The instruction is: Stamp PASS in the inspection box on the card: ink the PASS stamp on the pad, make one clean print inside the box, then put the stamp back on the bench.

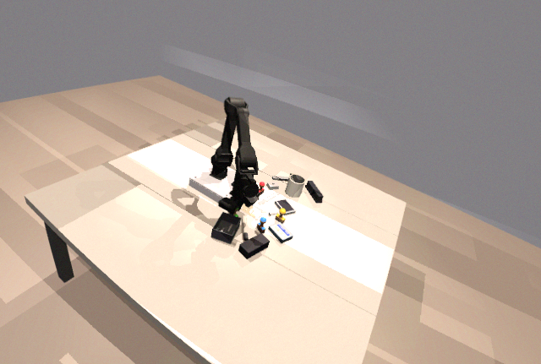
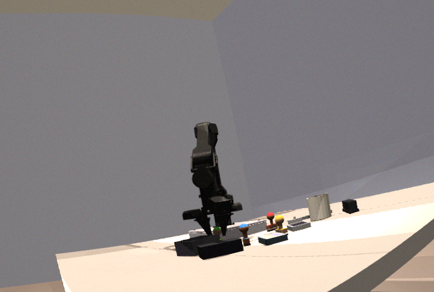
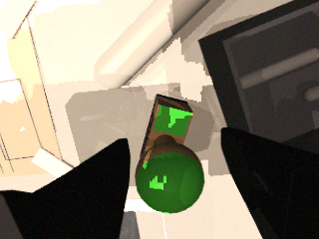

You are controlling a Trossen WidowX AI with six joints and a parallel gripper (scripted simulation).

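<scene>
Now: the green-knobbed PASS stamp 10 mm below my gripper tip. Round my gripper tip: card 30 mm ahead, 100 mm to the left, 30 mm below; grey tray 10 mm ahead, 80 mm to the right, 20 mm below; blue-knobbed stamp 120 mm ahead, 10 mm to the left, 10 mm below.
</scene>
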